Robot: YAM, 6 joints.
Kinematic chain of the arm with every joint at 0, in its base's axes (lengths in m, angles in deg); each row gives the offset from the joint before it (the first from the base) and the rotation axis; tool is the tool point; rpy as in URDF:
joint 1: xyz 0 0 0.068 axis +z
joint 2: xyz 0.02 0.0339 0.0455 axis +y
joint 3: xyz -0.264 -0.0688 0 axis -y
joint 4: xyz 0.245 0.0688 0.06 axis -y
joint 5: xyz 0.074 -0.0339 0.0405 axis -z
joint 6: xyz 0.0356 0 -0.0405 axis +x
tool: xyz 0 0 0 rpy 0 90 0
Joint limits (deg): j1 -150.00..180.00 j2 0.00..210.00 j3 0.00..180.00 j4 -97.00..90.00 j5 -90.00..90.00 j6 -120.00..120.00
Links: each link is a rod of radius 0.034 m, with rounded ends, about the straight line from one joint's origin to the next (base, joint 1, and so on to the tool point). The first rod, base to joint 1, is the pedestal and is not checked.
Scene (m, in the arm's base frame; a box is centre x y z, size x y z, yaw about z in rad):
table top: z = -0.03
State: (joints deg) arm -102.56 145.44 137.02 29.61 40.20 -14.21
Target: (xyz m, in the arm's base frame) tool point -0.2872 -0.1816 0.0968
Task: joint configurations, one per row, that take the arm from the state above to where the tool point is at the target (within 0.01 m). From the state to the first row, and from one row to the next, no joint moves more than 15 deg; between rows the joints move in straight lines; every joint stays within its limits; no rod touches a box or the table.
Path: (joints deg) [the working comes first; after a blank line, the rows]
Joints at the target: -143.00 110.82 51.42 -0.36 51.34 -14.21
Straight joint move there: clear.

1: -109.30 139.67 122.75 24.61 42.06 -14.21
2: -116.04 133.90 108.49 19.62 43.91 -14.21
3: -122.78 128.13 94.22 14.62 45.77 -14.21
4: -129.52 122.36 79.95 9.63 47.63 -14.21
5: -136.26 116.59 65.69 4.63 49.48 -14.21
6: -143.00 110.82 51.42 -0.36 51.34 -14.21

